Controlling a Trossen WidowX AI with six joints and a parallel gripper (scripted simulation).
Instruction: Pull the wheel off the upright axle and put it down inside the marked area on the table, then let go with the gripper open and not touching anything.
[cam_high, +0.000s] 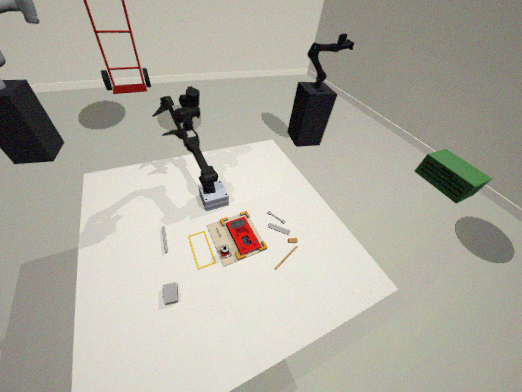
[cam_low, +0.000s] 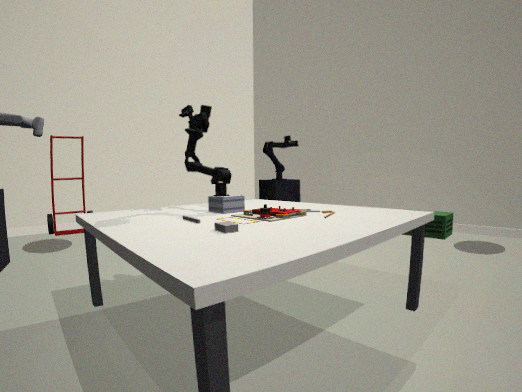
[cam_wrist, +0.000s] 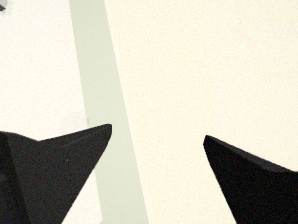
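My gripper tip is now 41 cm above the wheel, 40 cm short of it and 22 cm to the right of it. Also, from my gripper tip: orange block 58 cm to the left, 45 cm below, 40 cm ahead; then grey block 55 cm ahead, 44 cm below, 2 cm to the right; then grey bar 45 cm below, 28 cm ahead, 5 cm to the right.
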